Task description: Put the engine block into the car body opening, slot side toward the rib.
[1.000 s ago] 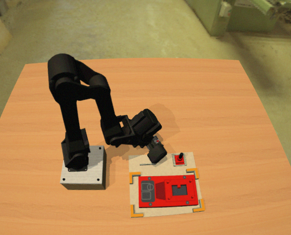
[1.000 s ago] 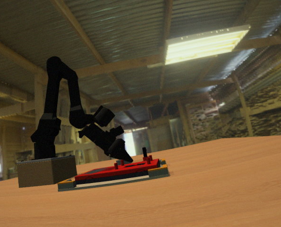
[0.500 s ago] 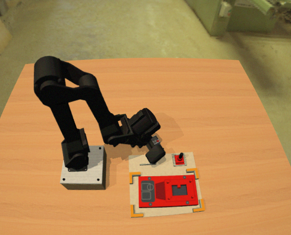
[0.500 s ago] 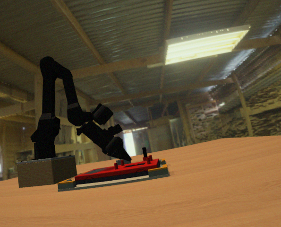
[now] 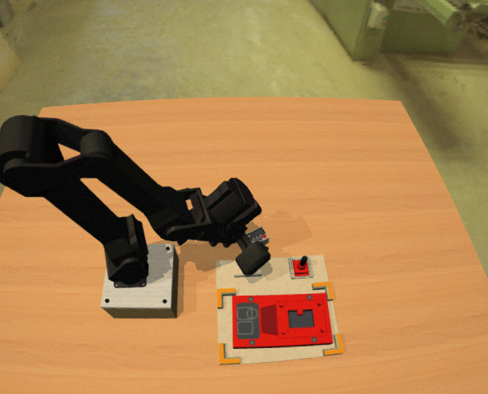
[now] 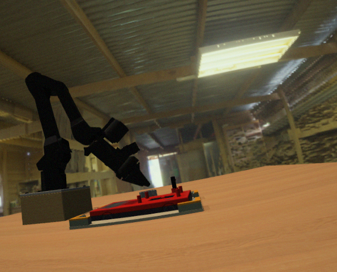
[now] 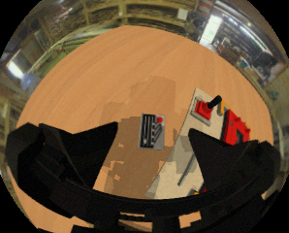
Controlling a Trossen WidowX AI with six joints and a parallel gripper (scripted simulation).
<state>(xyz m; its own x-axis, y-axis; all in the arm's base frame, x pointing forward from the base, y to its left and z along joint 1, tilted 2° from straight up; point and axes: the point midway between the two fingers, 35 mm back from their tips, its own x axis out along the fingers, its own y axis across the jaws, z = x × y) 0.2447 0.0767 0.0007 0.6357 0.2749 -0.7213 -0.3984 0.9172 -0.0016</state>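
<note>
Now: the engine block 10 mm to the left of my gripper tip and 40 mm below it.
</note>
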